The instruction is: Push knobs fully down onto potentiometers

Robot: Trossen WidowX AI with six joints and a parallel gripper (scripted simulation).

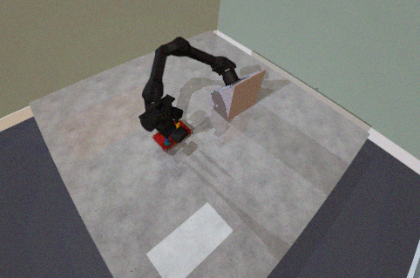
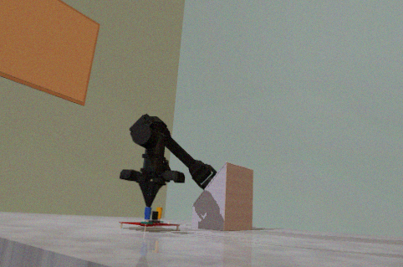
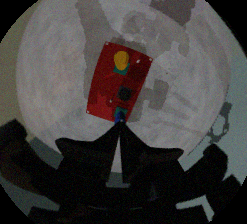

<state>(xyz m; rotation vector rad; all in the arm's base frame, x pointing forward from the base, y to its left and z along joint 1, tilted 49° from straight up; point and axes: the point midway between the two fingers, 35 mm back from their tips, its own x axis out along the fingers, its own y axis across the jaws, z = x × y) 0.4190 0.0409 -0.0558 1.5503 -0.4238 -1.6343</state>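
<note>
The blue knob is 1 cm below my gripper tip. The rest, counted from my gripper tip: yellow knob 8 cm behind, 4 cm to the right, 2 cm below.
</note>
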